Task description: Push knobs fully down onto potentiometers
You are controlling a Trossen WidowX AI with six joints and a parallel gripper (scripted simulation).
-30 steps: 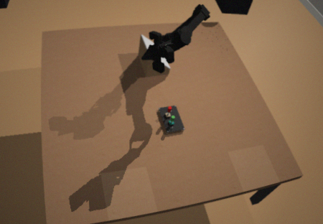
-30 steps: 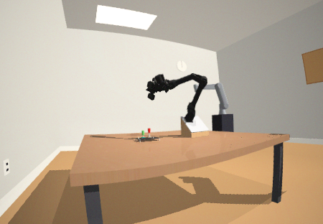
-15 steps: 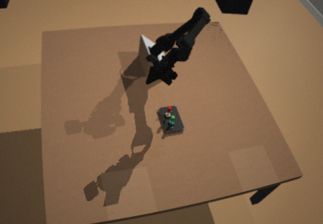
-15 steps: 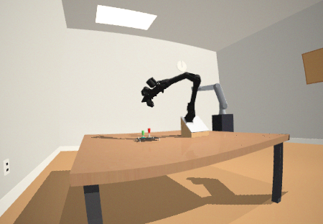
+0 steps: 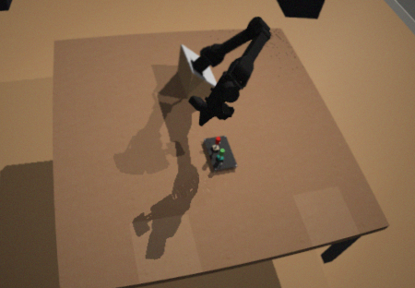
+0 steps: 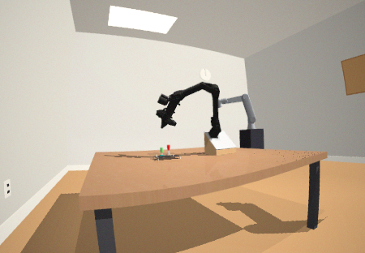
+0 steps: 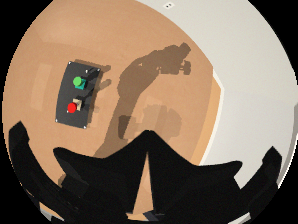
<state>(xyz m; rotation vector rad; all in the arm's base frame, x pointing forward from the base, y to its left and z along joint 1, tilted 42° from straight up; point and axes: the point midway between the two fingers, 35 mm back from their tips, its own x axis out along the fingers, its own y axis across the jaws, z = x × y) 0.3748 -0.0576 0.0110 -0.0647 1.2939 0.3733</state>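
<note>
Now: the red knob 2 cm behind my gripper tip, 9 cm to the left of it and 13 cm below it. From my gripper tip the other things lie so: green knob (3 cm ahead, 10 cm to the left, 15 cm below).
</note>
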